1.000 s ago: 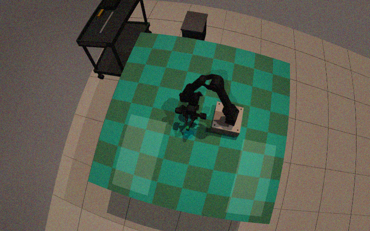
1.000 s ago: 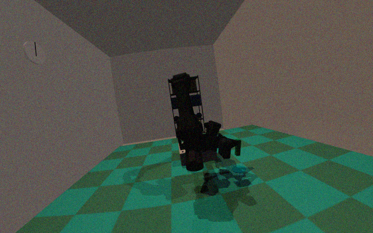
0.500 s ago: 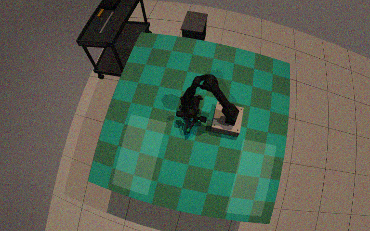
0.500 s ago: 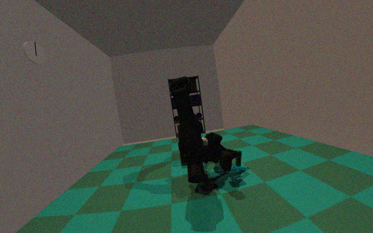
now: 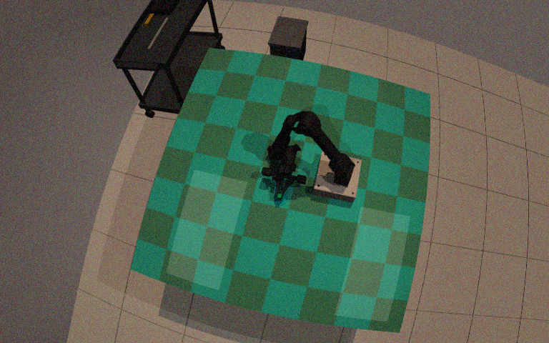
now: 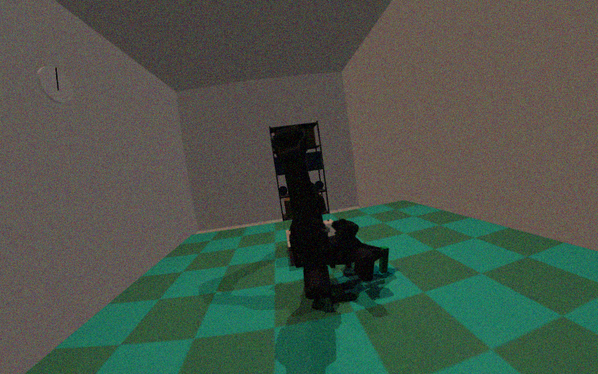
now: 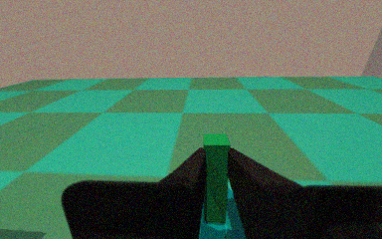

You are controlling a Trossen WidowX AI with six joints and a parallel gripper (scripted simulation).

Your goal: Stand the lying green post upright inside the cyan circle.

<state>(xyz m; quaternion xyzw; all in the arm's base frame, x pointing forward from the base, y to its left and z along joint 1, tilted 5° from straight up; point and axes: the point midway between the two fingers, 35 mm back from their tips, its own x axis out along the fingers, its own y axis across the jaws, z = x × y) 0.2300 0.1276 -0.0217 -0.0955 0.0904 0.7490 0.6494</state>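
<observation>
Now: the cyan circle 6 cm below my gripper tip. Round my gripper tip: green post 2 cm below.
</observation>
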